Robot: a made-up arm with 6 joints.
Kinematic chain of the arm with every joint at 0, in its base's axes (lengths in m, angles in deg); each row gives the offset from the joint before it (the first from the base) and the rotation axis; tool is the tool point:
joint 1: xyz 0 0 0.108 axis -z
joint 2: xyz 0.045 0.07 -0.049 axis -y
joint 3: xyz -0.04 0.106 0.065 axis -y
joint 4: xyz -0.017 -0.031 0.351 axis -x
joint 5: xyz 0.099 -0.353 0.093 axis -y
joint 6: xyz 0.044 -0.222 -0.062 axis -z
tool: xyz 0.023 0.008 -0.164
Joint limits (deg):
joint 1: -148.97..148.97
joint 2: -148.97..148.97
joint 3: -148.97..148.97
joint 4: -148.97..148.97
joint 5: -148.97..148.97
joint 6: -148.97..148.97
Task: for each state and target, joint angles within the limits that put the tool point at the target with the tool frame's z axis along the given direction. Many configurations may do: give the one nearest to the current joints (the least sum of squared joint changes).
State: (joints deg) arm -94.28 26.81 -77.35 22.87 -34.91 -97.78
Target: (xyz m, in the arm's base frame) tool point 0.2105 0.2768 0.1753 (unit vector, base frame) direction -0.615 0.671 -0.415
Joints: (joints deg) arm -146.08 65.37 -120.14 -23.84 -58.12 -120.60
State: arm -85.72 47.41 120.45 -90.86 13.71 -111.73
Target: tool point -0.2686 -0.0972 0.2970 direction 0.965 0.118 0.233
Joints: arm -128.80 13.20 145.15 -91.90 -34.24 -131.61
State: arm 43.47 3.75 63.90 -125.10 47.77 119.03
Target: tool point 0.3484 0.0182 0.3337 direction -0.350 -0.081 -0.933
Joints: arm 6.21 -3.42 73.38 -90.55 83.20 147.39
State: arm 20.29 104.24 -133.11 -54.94 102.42 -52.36
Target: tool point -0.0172 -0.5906 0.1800 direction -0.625 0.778 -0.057
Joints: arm 39.15 128.79 -147.94 -29.16 115.37 -7.93
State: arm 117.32 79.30 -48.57 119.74 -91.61 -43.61
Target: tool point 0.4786 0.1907 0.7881 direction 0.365 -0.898 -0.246
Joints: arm 90.01 99.95 -93.32 133.62 -59.71 -54.41
